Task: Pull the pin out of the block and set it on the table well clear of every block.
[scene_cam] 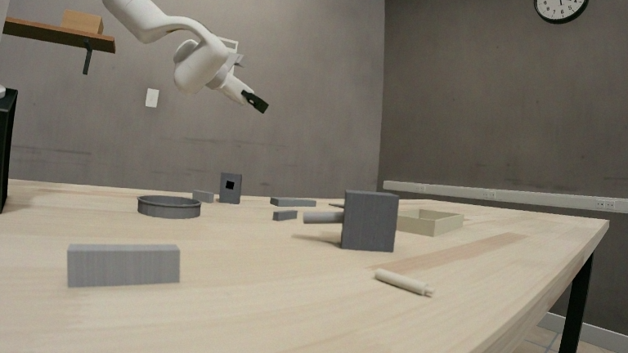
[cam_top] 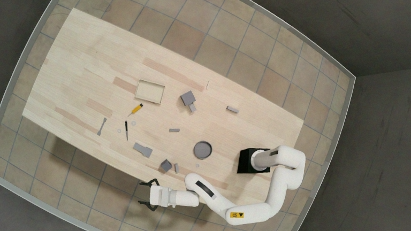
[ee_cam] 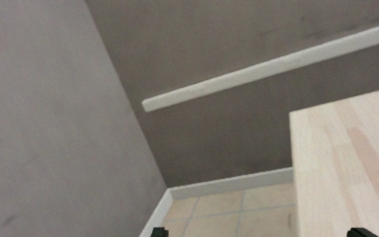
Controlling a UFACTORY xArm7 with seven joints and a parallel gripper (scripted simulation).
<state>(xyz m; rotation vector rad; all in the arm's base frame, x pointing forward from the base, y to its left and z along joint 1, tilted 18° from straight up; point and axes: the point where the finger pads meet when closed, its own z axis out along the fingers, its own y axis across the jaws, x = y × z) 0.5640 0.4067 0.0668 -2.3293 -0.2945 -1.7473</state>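
Now: hand 340 mm to the left of the small grey bar, 270 mm above it and 60 mm past it. The rest, counted from my hand: shallow tray 490 mm to the right, 270 mm below, 160 mm ahead; then yellow-handled tool 360 mm to the right, 270 mm below, 200 mm ahead; then round grey dish 300 mm to the right, 270 mm below, 260 mm behind.
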